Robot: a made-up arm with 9 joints. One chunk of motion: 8 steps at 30 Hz.
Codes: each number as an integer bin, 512 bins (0 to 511) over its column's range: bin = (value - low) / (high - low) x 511, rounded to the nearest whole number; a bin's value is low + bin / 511 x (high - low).
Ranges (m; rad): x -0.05..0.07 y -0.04..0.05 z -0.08..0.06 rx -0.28..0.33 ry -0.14..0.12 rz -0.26..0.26
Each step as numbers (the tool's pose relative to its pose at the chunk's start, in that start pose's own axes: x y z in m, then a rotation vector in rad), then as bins.
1 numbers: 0.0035 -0.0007 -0.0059 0.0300 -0.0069 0.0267
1 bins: 228 223 270 260 262 282
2 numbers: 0.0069 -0.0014 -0.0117 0.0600 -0.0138 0.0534
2 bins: 242 219 249 285 248 308
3 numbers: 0.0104 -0.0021 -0.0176 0.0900 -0.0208 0.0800
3 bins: 257 215 228 310 234 334
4 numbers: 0.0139 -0.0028 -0.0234 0.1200 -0.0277 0.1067
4 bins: 272 211 207 335 221 360
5 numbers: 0.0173 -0.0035 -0.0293 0.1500 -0.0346 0.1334
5 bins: 287 207 185 360 207 387
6 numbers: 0.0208 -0.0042 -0.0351 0.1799 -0.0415 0.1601
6 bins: 301 203 164 385 194 413
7 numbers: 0.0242 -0.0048 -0.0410 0.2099 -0.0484 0.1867
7 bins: 316 200 142 410 180 439
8 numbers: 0.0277 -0.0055 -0.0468 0.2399 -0.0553 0.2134
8 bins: 331 196 121 436 166 465
